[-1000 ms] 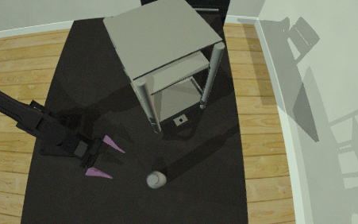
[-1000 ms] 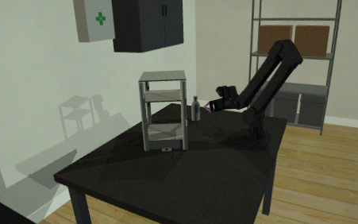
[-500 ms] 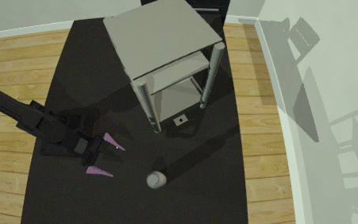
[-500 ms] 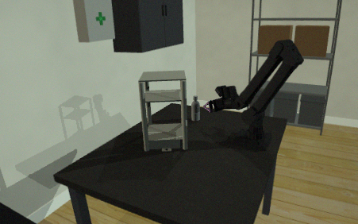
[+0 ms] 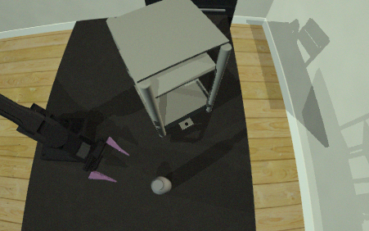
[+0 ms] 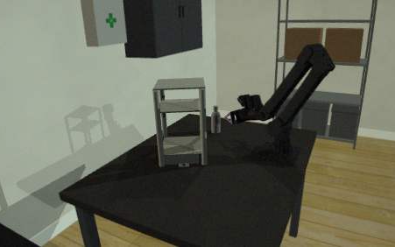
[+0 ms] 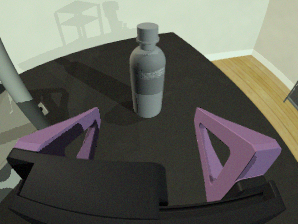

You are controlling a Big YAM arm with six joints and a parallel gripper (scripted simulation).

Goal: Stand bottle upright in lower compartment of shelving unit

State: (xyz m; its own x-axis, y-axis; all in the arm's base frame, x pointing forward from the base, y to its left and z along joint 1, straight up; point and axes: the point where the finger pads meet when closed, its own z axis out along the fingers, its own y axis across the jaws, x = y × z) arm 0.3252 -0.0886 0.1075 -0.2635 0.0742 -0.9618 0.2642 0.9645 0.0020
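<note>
The grey bottle lies 12 cm ahead of my hand, 3 cm to the right of it and 3 cm below it. Round my hand: shelving unit 30 cm to the left, 10 cm ahead, 5 cm above.
</note>
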